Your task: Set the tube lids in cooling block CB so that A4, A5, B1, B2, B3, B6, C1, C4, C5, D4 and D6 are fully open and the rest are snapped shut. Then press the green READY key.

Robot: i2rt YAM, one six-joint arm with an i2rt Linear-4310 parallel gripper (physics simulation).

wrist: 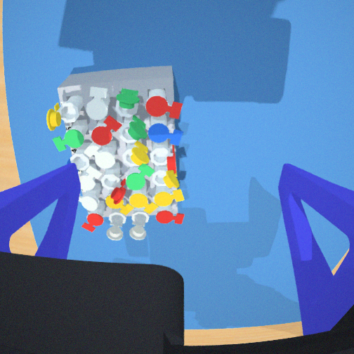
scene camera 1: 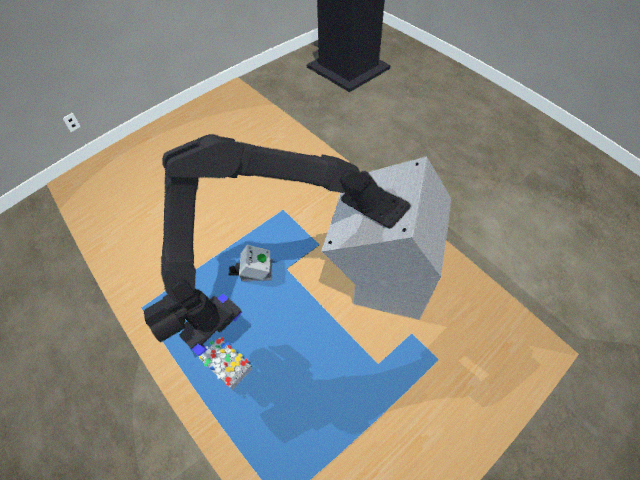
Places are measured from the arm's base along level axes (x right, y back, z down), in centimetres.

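Pixels of known places: gripper, fingertip midpoint: [scene camera 1: 219, 333]; arm's base, link origin: [scene camera 1: 374, 203].
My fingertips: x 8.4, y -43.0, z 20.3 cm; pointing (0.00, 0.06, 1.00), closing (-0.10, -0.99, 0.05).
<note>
For each thing: its top centre in the pictures, then the offset to it from my fingertips. "spot": a spot on its surface instead. Level surfaces: height alone.
- Cooling block CB, surface spot: [scene camera 1: 241, 377] spot: dz +8.2, dx -9.4, dy -2.5 cm
- small grey box, surface spot: [scene camera 1: 253, 268] spot: dz +2.8, dx +10.1, dy +18.3 cm
- blue mat, surface height: dz +9.9 cm
Cooling block CB [scene camera 1: 241, 377] [wrist: 122, 76] is a grey block packed with tubes with red, green, blue, yellow, white and clear lids. In the wrist view, a red lid [wrist: 157, 106] and a blue lid [wrist: 159, 132] lie flat over tubes. A green lid [wrist: 137, 128] and a dark red lid [wrist: 118, 194] stand tilted. A yellow lid [wrist: 53, 119] hangs out at the left; two clear lids [wrist: 115, 232] [wrist: 138, 231] hang past the lower edge. Row labels are unreadable. My gripper [scene camera 1: 217, 333] [wrist: 179, 174] is open and empty above the block. The green READY key [scene camera 1: 262, 257] is on a small box.
The small grey box [scene camera 1: 253, 268] stands on the blue mat [scene camera 1: 330, 330] [wrist: 225, 150], behind the block. A large grey metal housing [scene camera 1: 387, 273] stands at the right, beneath the arm's base. The wooden floor panel [scene camera 1: 496, 413] borders the mat. A black column [scene camera 1: 349, 36] stands at the back.
</note>
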